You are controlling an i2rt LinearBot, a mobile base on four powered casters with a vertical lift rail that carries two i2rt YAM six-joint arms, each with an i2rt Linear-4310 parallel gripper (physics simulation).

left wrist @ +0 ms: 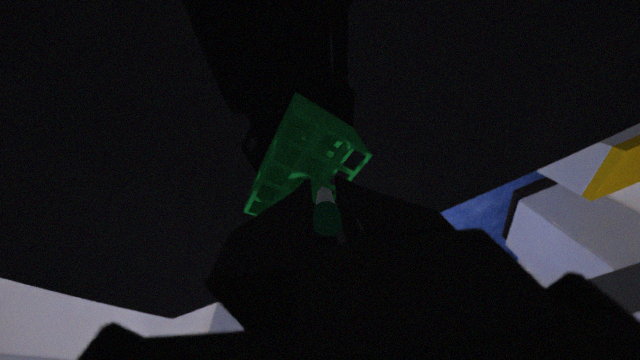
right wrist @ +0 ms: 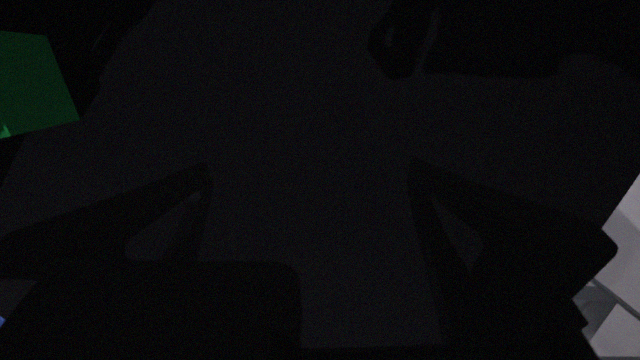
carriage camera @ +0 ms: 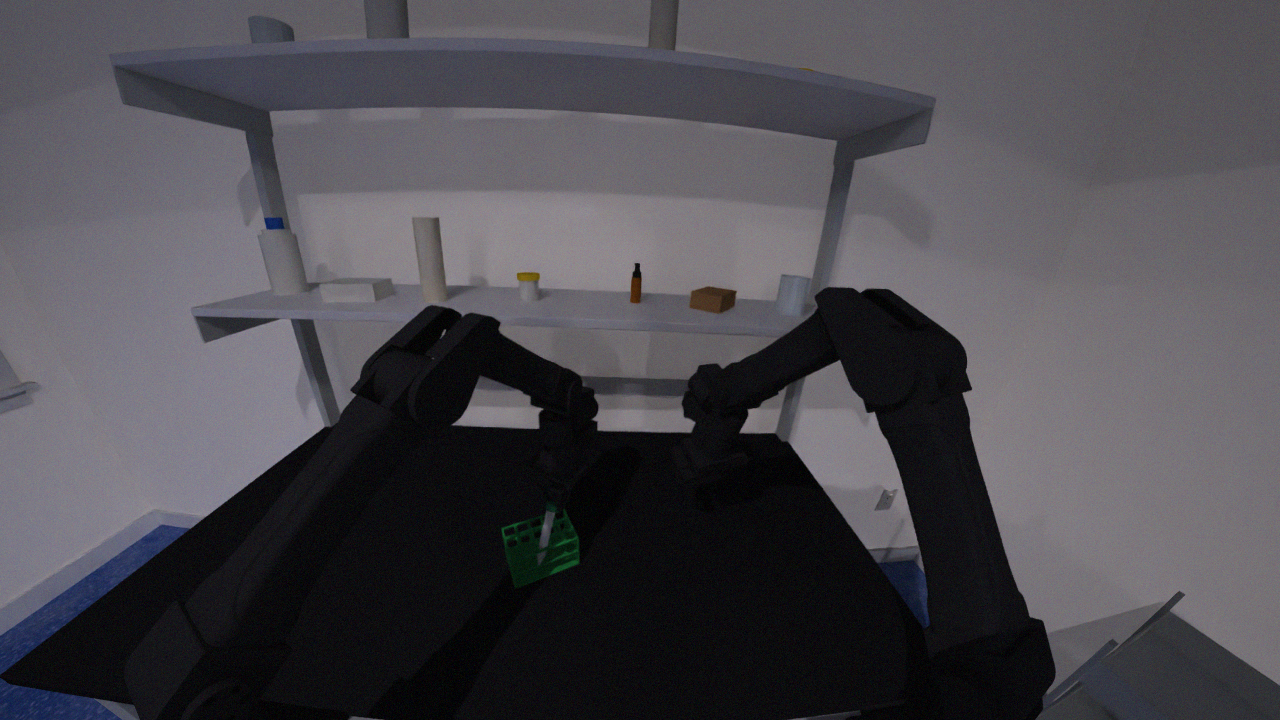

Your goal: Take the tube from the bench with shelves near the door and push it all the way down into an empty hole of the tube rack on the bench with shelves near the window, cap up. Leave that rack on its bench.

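Places are measured from the left arm's base along level axes (x right, y ahead, z up), in centimetres.
Pixels of known places: left gripper, fingertip midpoint: point(left wrist: 323, 185) point(carriage camera: 557, 508); right gripper, fingertip midpoint: point(right wrist: 308, 171) point(carriage camera: 699, 477).
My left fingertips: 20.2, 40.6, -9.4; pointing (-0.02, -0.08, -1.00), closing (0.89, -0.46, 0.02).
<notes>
Behind a point stands the place of what it marks, as x, y, z.
The green tube rack point(carriage camera: 521, 569) @(13.3, 35.7, -21.4) point(left wrist: 306, 120) @(21.1, 43.8, -13.8) point(right wrist: 35, 85) @(22.8, 41.0, -18.1) stands on the black bench top. The pale tube point(carriage camera: 545, 534) @(18.6, 36.2, -11.6) point(left wrist: 324, 194) @(19.2, 38.3, -11.1) is in one of its holes, cap up and tilted, its upper part standing above the rack. Its dark green cap point(left wrist: 327, 218) @(19.7, 39.7, -7.1) shows in the left wrist view. My left gripper point(carriage camera: 554, 495) @(20.2, 40.6, -9.4) point(left wrist: 323, 185) @(20.2, 40.6, -9.4) is over the rack, shut on the tube near the cap. The fingers partly hide the rack's near holes. My right gripper point(carriage camera: 708, 480) @(48.2, 45.2, -5.0) point(right wrist: 308, 171) @(48.2, 45.2, -5.0) is open and empty above the bench, to the right of the rack.
A middle shelf point(carriage camera: 581, 313) @(22.9, 59.8, 24.1) behind the arms holds a bottle point(carriage camera: 284, 261) @(-49.7, 69.1, 32.0), a white box point(carriage camera: 356, 290) @(-27.2, 63.0, 26.7), a tall cylinder point(carriage camera: 429, 259) @(-10.1, 64.4, 33.4), a yellow-lidded jar point(carriage camera: 529, 287) @(10.1, 68.5, 27.4), an amber bottle point(carriage camera: 636, 286) @(34.3, 72.1, 28.1), a brown box point(carriage camera: 712, 300) @(51.5, 66.8, 26.8) and a beaker point(carriage camera: 793, 294) @(71.3, 68.4, 29.3). An upper shelf point(carriage camera: 528, 76) @(11.6, 65.5, 67.9) hangs above.
</notes>
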